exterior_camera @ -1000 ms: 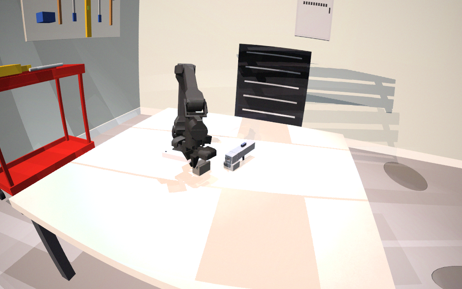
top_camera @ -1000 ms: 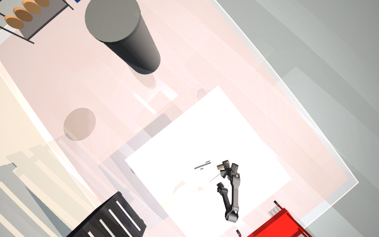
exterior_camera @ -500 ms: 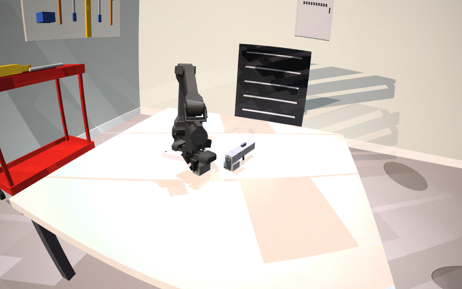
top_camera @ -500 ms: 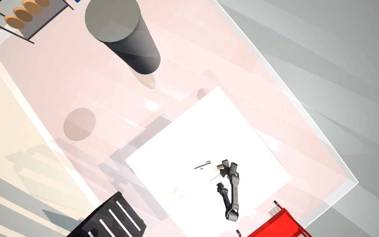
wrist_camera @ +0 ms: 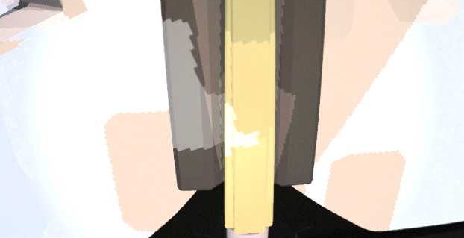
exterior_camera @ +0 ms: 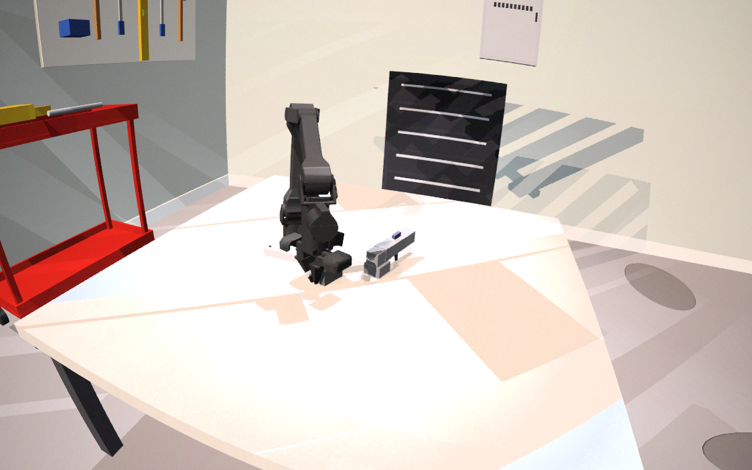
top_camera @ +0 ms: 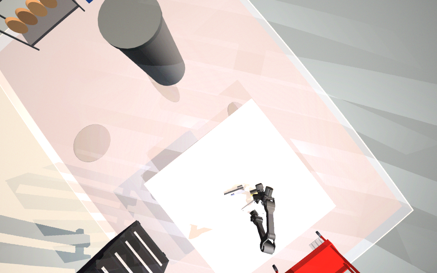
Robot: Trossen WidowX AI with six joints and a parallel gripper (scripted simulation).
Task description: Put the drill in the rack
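My gripper tip is 4 cm to the right of the yellow drill, 3 cm below it and 1 cm short of it. The rest, counted from my gripper tip: grey grooved rack (5 cm to the left, 2 cm ahead, 1 cm above); light grey fixture bar (18 cm to the left, 14 cm ahead, 4 cm above); dark blue key (20 cm to the left, 15 cm ahead, 4 cm above).
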